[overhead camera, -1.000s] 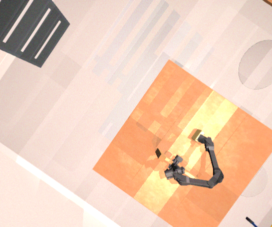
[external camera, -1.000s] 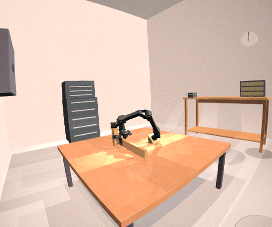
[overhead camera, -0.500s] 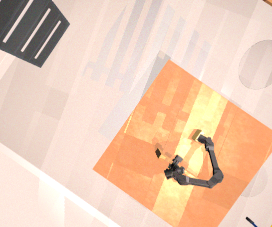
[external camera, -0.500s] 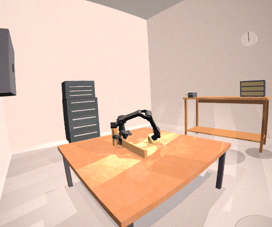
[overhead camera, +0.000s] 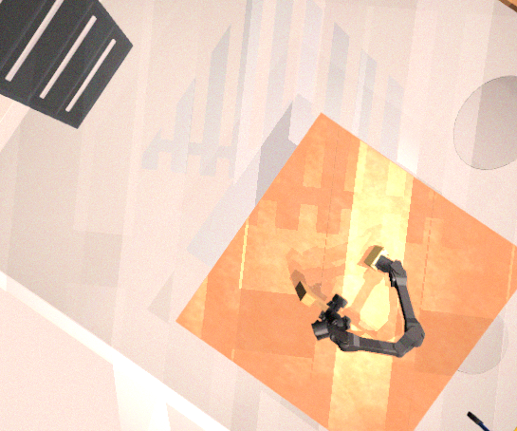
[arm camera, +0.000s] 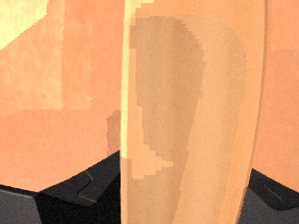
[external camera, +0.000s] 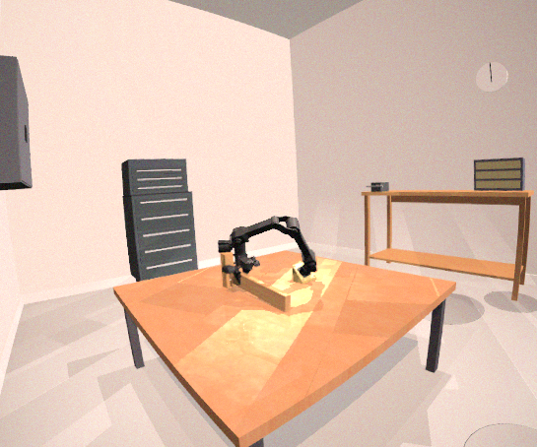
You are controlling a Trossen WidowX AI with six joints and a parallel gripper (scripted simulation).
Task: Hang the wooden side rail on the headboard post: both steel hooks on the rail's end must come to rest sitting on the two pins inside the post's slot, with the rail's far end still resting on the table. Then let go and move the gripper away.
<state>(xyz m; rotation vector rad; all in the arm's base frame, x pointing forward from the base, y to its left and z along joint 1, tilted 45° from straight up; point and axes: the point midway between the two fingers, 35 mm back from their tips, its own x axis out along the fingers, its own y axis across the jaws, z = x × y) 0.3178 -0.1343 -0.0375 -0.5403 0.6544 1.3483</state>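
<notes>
My gripper tip is 2 cm past the wooden headboard post, 13 cm to the left of it and 4 cm below it.
</notes>
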